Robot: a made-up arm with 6 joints. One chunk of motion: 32 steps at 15 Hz.
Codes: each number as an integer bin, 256 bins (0 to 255) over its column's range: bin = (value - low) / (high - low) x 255, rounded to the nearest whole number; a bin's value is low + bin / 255 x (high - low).
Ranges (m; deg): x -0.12..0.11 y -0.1..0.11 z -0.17..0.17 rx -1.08..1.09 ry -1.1..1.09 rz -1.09..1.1
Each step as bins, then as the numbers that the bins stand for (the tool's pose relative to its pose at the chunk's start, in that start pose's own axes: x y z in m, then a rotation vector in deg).
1 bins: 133 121 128 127 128 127
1 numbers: 0.0000 -0.0004 0.0007 0.00 0.00 0.00
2 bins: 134 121 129 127 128 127
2 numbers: 0.0009 -0.0004 0.0020 0.00 0.00 0.00
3 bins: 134 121 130 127 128 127
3 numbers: 0.0009 -0.0004 0.0033 0.00 0.00 0.00
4 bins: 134 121 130 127 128 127
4 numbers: 0.0009 -0.0004 0.0033 0.00 0.00 0.00
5 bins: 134 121 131 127 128 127
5 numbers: 0.0009 -0.0004 0.0047 0.00 0.00 0.00
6 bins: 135 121 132 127 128 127
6 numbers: 0.0018 -0.0004 0.0060 0.00 0.00 0.00
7 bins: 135 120 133 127 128 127
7 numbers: 0.0018 -0.0012 0.0073 0.00 0.00 0.00
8 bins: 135 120 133 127 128 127
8 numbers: 0.0018 -0.0012 0.0073 0.00 0.00 0.00
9 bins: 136 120 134 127 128 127
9 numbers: 0.0027 -0.0012 0.0087 0.00 0.00 0.00
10 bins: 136 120 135 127 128 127
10 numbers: 0.0027 -0.0012 0.0100 0.00 0.00 0.00
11 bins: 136 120 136 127 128 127
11 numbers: 0.0027 -0.0012 0.0113 0.00 0.00 0.00
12 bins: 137 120 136 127 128 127
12 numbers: 0.0036 -0.0012 0.0113 0.00 0.00 0.00
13 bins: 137 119 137 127 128 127
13 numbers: 0.0036 -0.0020 0.0127 0.00 0.00 0.00
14 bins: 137 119 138 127 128 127
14 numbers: 0.0036 -0.0020 0.0140 0.00 0.00 0.00
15 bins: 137 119 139 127 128 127
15 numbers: 0.0036 -0.0020 0.0153 0.00 0.00 0.00
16 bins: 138 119 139 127 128 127
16 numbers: 0.0045 -0.0020 0.0153 0.00 0.00 0.00
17 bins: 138 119 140 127 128 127
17 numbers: 0.0045 -0.0020 0.0167 0.00 0.00 0.00
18 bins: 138 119 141 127 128 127
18 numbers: 0.0045 -0.0020 0.0180 0.00 0.00 0.00
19 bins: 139 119 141 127 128 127
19 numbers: 0.0054 -0.0020 0.0180 0.00 0.00 0.00
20 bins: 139 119 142 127 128 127
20 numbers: 0.0054 -0.0020 0.0193 0.00 0.00 0.00
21 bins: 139 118 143 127 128 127
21 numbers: 0.0054 -0.0028 0.0207 0.00 0.00 0.00
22 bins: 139 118 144 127 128 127
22 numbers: 0.0054 -0.0028 0.0220 0.00 0.00 0.00
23 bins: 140 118 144 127 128 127
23 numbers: 0.0063 -0.0028 0.0220 0.00 0.00 0.00
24 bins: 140 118 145 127 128 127
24 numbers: 0.0063 -0.0028 0.0233 0.00 0.00 0.00
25 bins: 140 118 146 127 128 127
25 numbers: 0.0063 -0.0028 0.0247 0.00 0.00 0.00
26 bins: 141 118 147 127 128 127
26 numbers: 0.0072 -0.0028 0.0260 0.00 0.00 0.00
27 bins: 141 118 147 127 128 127
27 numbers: 0.0072 -0.0028 0.0260 0.00 0.00 0.00
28 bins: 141 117 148 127 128 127
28 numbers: 0.0072 -0.0036 0.0273 0.00 0.00 0.00
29 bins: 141 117 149 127 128 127
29 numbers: 0.0072 -0.0036 0.0287 0.00 0.00 0.00
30 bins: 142 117 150 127 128 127
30 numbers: 0.0081 -0.0036 0.0300 0.00 0.00 0.00
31 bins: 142 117 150 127 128 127
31 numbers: 0.0081 -0.0036 0.0300 0.00 0.00 0.00
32 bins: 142 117 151 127 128 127
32 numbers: 0.0081 -0.0036 0.0313 0.00 0.00 0.00
